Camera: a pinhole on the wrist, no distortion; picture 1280 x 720 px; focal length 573.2 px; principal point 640.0 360.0 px. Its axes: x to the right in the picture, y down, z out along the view. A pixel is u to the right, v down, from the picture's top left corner.
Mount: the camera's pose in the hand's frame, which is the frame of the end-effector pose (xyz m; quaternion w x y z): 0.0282 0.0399 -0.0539 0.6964 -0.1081 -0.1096 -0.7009
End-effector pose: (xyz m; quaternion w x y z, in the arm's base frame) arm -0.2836 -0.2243 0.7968 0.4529 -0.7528 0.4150 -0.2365
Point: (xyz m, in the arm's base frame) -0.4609 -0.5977 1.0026
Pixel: behind the camera
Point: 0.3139 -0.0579 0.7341
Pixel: 1154 549
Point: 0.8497 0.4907 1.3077
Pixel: outside the picture
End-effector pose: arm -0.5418 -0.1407 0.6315 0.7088 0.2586 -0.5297 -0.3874
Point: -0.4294 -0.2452 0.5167
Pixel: behind the camera
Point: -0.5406 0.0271 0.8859
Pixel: 92 285
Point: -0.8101 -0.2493 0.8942
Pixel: 775 619
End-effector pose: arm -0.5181 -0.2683 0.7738 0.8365 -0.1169 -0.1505 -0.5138
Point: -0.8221 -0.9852 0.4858
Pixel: behind the camera
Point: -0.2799 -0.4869 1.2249
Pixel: outside the picture
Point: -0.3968 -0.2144 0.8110
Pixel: 345 324
